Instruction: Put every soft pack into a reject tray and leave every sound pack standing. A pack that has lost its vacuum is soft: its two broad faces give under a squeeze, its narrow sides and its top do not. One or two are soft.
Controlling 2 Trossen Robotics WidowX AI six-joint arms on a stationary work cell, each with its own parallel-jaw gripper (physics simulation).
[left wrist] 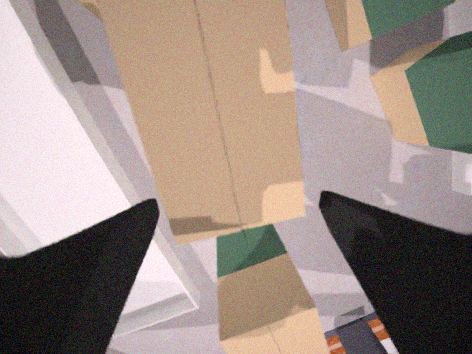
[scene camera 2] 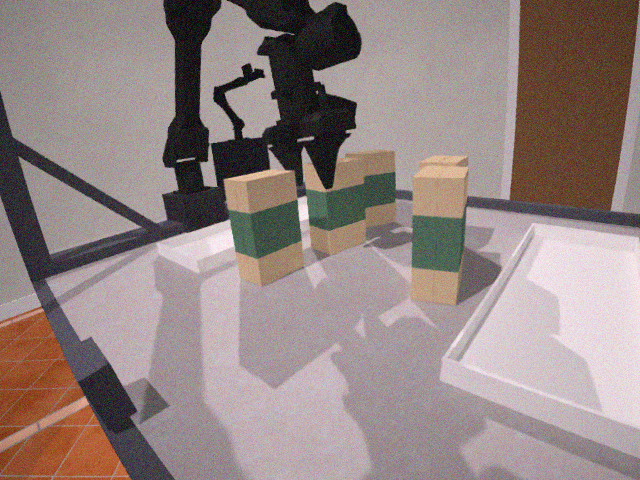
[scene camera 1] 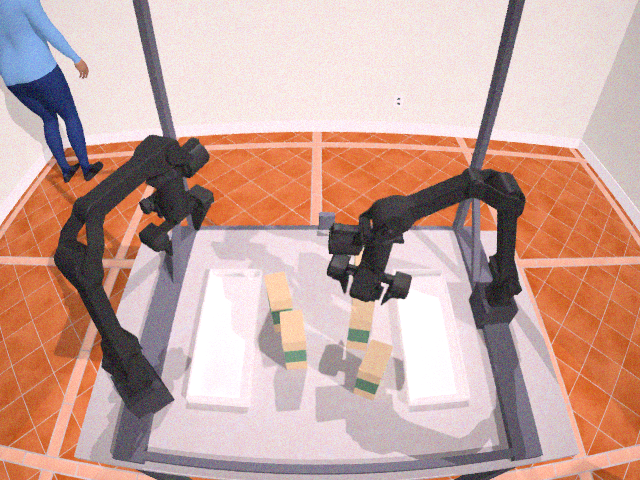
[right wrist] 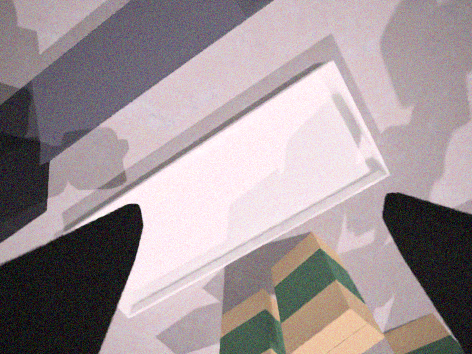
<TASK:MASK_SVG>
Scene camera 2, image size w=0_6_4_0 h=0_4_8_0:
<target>my left gripper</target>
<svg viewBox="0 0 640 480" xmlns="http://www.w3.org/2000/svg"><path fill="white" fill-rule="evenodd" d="M275 81L275 90L271 92L272 100L277 99L281 120L276 121L277 125L268 127L263 132L264 146L272 144L273 147L268 149L274 154L283 168L295 171L296 186L298 187L303 186L301 152L305 147L324 188L331 189L334 183L339 148L345 139L351 135L351 133L346 133L346 130L356 129L355 114L357 103L339 96L327 94L325 85L321 84L320 81L314 82L313 75L297 75ZM314 136L313 140L297 142L297 139Z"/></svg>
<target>white tray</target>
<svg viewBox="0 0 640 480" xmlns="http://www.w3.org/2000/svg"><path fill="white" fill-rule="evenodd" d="M532 223L487 295L443 356L440 380L528 416L640 458L639 238Z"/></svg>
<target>white tray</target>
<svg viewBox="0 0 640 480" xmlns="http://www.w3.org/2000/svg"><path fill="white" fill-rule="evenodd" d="M230 220L157 243L159 255L199 274L235 260L237 258ZM307 196L298 198L301 232L310 229Z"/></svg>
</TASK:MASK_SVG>
